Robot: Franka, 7 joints.
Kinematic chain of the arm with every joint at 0, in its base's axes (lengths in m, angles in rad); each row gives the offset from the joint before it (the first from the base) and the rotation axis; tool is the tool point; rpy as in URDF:
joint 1: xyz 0 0 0.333 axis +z
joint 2: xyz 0 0 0 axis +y
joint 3: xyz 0 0 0.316 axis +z
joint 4: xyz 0.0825 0 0 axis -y
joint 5: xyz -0.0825 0 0.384 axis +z
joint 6: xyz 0 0 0 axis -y
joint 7: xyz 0.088 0 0 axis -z
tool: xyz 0 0 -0.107 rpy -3.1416 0 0
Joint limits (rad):
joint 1: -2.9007..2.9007
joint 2: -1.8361..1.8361
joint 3: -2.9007..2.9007
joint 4: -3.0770..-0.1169
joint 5: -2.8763..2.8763
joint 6: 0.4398..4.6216
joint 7: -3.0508..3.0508
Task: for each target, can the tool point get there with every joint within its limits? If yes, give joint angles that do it. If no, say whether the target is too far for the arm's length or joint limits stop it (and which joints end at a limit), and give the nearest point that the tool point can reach.
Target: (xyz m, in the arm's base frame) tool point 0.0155 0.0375 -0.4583
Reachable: no: joint limits stop it (at a limit: joint 2) | nearest point 0.0351 0.0850 -0.3251 | short by 0.143 m
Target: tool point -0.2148 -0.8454 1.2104
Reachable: no: too far | nearest point -0.1489 -0.5862 0.9414 | short by 0.379 m
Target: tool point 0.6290 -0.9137 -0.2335
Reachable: no: too far | nearest point 0.4332 -0.6293 -0.0572 | short by 0.388 m
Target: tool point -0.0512 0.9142 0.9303
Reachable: no: too far | nearest point -0.0402 0.7174 0.8017 | short by 0.235 m
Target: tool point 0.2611 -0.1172 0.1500
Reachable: yes | joints 0.4590 0.2569 -1.0660 -2.8475 1.5372 1.7629 0.9660
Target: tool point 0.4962 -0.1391 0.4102
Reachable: yes | joints -1.2437 0.1763 0.7985 -2.0399 -2.1389 3.4988 -0.6395
